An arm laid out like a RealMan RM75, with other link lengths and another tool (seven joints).
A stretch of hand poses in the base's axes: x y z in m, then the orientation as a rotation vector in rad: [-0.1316, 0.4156, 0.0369, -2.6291, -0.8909, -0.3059]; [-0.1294, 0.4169, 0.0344, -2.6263, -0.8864, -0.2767]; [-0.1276, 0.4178, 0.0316, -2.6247, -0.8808, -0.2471]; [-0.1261, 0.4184, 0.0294, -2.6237, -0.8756, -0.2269]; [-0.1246, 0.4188, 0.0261, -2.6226, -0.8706, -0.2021]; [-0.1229, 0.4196, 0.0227, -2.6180, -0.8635, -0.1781]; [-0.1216, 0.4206, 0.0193, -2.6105, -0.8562, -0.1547]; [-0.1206, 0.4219, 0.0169, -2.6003, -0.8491, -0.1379]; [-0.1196, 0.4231, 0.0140, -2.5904, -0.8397, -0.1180]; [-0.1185, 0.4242, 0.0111, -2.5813, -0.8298, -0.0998]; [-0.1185, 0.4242, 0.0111, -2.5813, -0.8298, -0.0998]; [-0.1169, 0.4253, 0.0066, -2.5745, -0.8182, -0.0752]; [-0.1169, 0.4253, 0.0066, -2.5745, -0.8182, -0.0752]
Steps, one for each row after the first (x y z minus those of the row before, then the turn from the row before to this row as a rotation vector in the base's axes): [0.0022, 0.0013, -0.0025, 0.0001, 0.0215, 0.0019]; [0.0018, 0.0009, -0.0028, -0.0010, 0.0217, 0.0009]; [0.0015, 0.0006, -0.0022, -0.0005, 0.0151, -0.0003]; [0.0015, 0.0004, -0.0033, -0.0013, 0.0182, 0.0005]; [0.0017, 0.0008, -0.0034, 0.0025, 0.0188, 0.0000]; [0.0013, 0.0010, -0.0034, 0.0051, 0.0191, 0.0005]; [0.0010, 0.0013, -0.0024, 0.0085, 0.0152, 0.0004]; [0.0010, 0.0012, -0.0029, 0.0082, 0.0178, -0.0007]; [0.0011, 0.0011, -0.0029, 0.0078, 0.0166, -0.0015]; [0.0000, 0.0000, 0.0000, 0.0000, 0.0000, 0.0000]; [0.0016, 0.0011, -0.0045, 0.0047, 0.0209, -0.0022]; [0.0000, 0.0000, 0.0000, 0.0000, 0.0000, 0.0000]
